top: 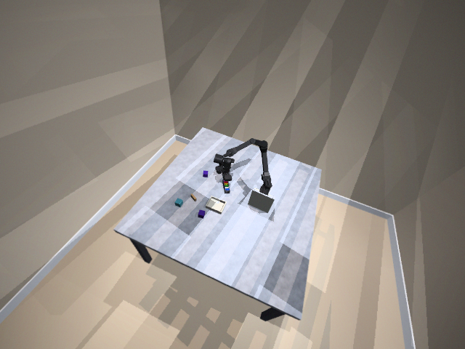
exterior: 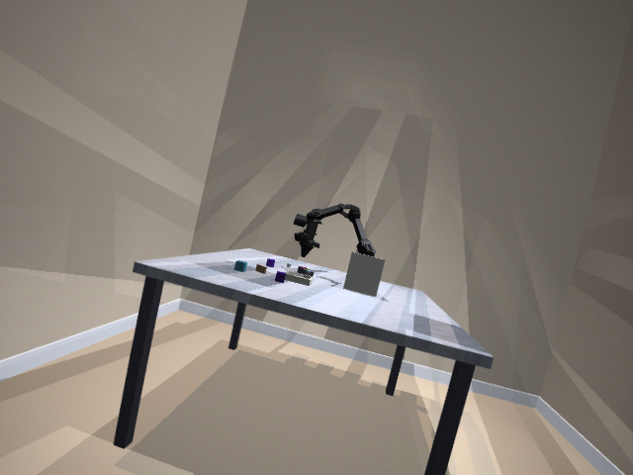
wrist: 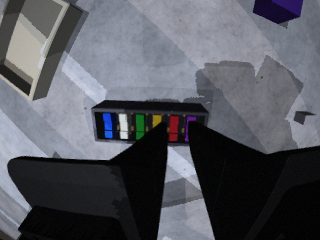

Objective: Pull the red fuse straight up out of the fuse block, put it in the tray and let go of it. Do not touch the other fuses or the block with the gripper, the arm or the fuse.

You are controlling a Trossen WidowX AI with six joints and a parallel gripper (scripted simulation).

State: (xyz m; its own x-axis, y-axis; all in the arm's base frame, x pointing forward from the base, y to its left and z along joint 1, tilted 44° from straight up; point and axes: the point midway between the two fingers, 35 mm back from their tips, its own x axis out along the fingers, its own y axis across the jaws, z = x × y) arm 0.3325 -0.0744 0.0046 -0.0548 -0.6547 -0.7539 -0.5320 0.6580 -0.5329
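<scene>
Right now my gripper tip is 2 cm past the red fuse, 1 cm to the left of it and 7 cm above it. From my gripper tip the other things lie so: cyan cube 25 cm ahead, 30 cm to the left, 8 cm below; then tray 2 cm behind, 21 cm to the left, 10 cm below; then tan block 17 cm ahead, 21 cm to the left, 8 cm below.
</scene>
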